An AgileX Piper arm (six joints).
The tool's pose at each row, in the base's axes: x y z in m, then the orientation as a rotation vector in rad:
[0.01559, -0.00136, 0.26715, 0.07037, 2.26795, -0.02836]
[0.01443, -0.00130, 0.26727, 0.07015, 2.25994, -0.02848]
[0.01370, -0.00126, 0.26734, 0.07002, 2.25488, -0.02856]
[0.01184, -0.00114, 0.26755, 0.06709, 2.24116, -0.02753]
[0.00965, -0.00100, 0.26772, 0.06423, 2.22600, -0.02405]
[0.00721, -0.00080, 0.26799, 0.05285, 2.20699, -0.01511]
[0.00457, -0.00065, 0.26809, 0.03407, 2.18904, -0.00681]
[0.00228, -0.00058, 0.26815, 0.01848, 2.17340, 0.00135]
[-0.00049, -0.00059, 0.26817, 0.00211, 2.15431, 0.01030]
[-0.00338, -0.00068, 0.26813, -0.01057, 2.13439, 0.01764]
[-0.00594, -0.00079, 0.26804, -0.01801, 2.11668, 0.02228]
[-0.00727, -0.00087, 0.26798, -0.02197, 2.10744, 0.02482]
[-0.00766, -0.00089, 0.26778, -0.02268, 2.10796, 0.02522]
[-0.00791, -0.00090, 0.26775, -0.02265, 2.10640, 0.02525]
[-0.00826, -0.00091, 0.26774, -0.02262, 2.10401, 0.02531]
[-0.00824, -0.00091, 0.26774, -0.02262, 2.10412, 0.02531]
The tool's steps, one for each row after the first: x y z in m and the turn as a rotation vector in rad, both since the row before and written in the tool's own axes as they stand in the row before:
[0.00065, -0.00001, -0.00097, -0.00008, -0.00801, 0.00005]
[0.00041, 0.00000, -0.00061, -0.00004, -0.00506, 0.00003]
[0.00102, 0.00001, -0.00158, -0.00191, -0.01378, -0.00135]
[0.00123, 0.00001, -0.00182, -0.00369, -0.01518, -0.00040]
[0.00128, 0.00007, -0.00210, -0.01076, -0.01915, -0.00453]
[0.00149, 0.00004, -0.00219, -0.01307, -0.01816, -0.01019]
[0.00128, 0.00001, -0.00190, -0.01185, -0.01571, -0.00803]
[0.00155, -0.00005, -0.00229, -0.01281, -0.01906, -0.00833]
[0.00163, -0.00008, -0.00239, -0.01032, -0.01983, -0.00635]
[0.00144, -0.00007, -0.00212, -0.00636, -0.01762, -0.00367]
[0.00074, -0.00005, -0.00111, -0.00345, -0.00919, -0.00193]
[0.00037, -0.00001, -0.00023, -0.00058, 0.00053, -0.00034]
[0.00015, 0.00000, -0.00020, -0.00001, -0.00156, 0.00001]
[0.00019, 0.00000, -0.00030, -0.00004, -0.00239, 0.00001]
[-0.00001, 0.00000, 0.00002, 0.00000, 0.00011, 0.00000]

